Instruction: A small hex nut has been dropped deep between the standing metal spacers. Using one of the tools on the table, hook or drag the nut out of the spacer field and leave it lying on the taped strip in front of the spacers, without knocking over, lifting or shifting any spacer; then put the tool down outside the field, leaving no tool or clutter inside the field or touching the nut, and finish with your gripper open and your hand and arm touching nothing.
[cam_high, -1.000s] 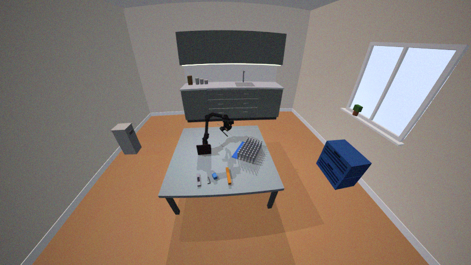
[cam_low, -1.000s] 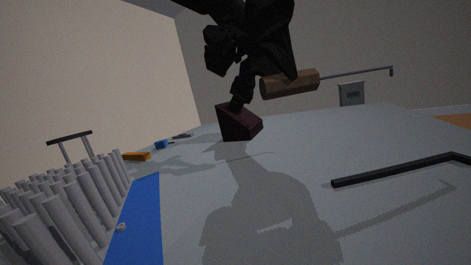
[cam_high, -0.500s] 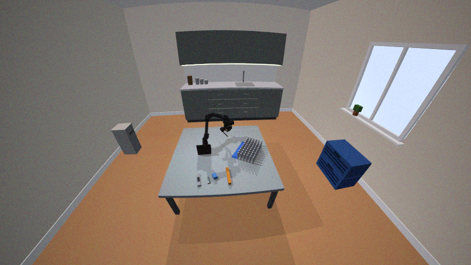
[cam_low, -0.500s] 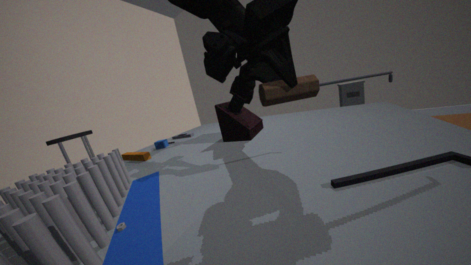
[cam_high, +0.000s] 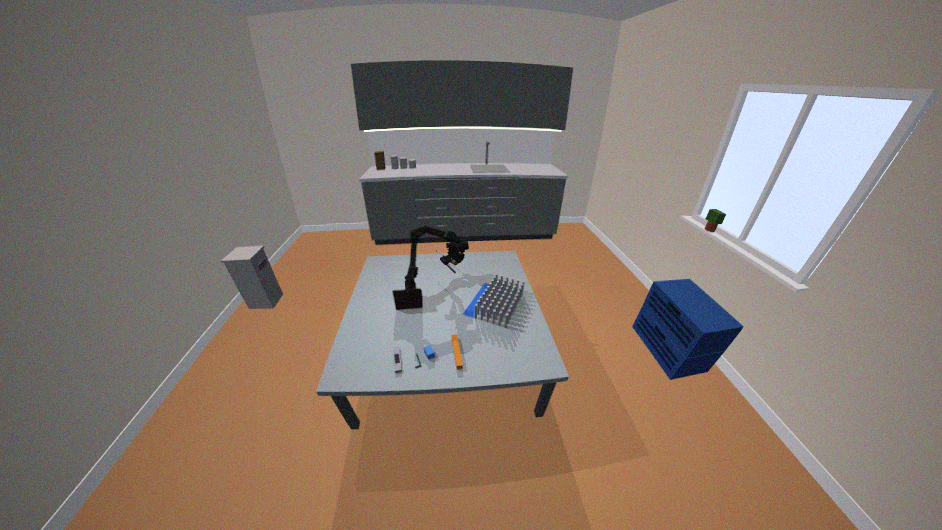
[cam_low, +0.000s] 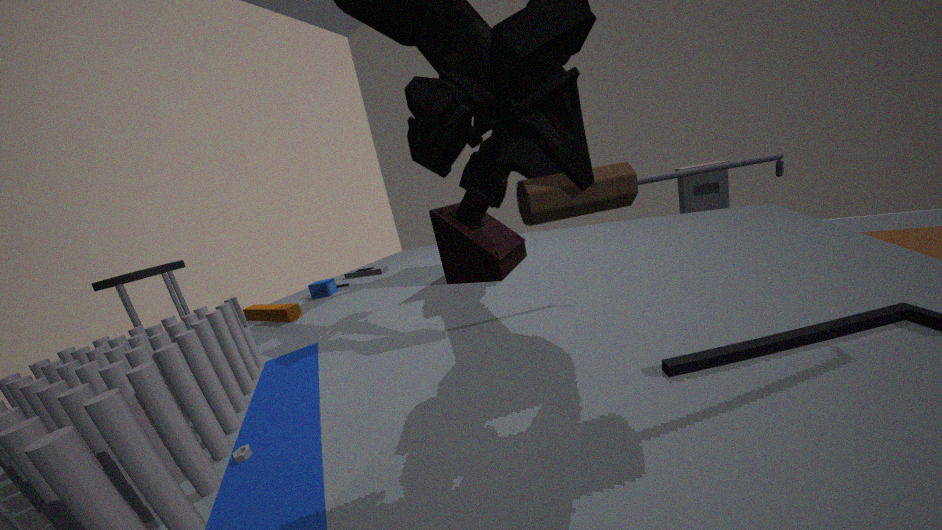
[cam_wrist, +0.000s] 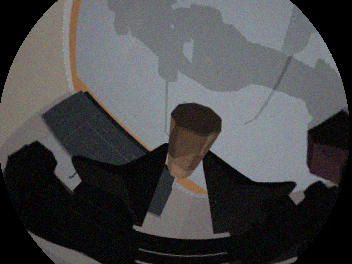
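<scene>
Now: gripper tip 9 cm to the right of the hook tool, 5 cm past it and 1 cm above it. From my gripper tip the other things lie so: hex nut: 27 cm to the right, 20 cm ahead, 15 cm below; then blue taped strip: 28 cm to the right, 15 cm below, 15 cm ahead; then orange block: 72 cm to the right, 13 cm below, 6 cm behind.
</scene>
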